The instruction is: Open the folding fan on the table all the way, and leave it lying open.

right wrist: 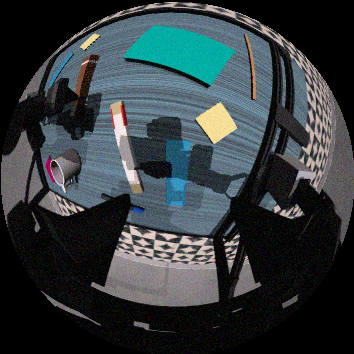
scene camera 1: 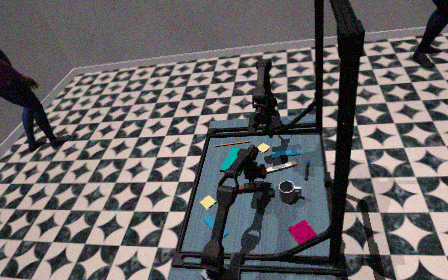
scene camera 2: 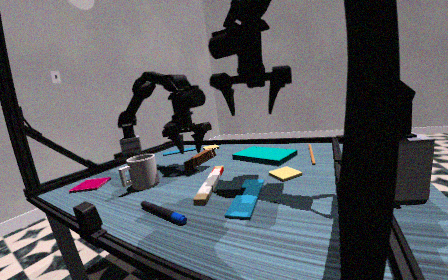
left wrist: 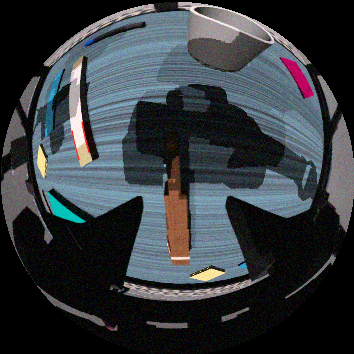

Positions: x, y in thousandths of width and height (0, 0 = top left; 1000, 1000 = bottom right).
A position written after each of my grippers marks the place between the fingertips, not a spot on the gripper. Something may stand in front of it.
Observation:
My right gripper (scene camera 2: 561, 409) is open, with nothing in its grasp. Also in view: a red-tipped white stick (left wrist: 239, 414). Further things: my left gripper (scene camera 2: 425, 548) and a folding fan (left wrist: 496, 575).
The folding fan also shows in the right wrist view (right wrist: 250, 182). My left gripper is seen too in the right wrist view (right wrist: 196, 284) and in the left wrist view (left wrist: 524, 569). My right gripper also shows in the right wrist view (right wrist: 513, 569).

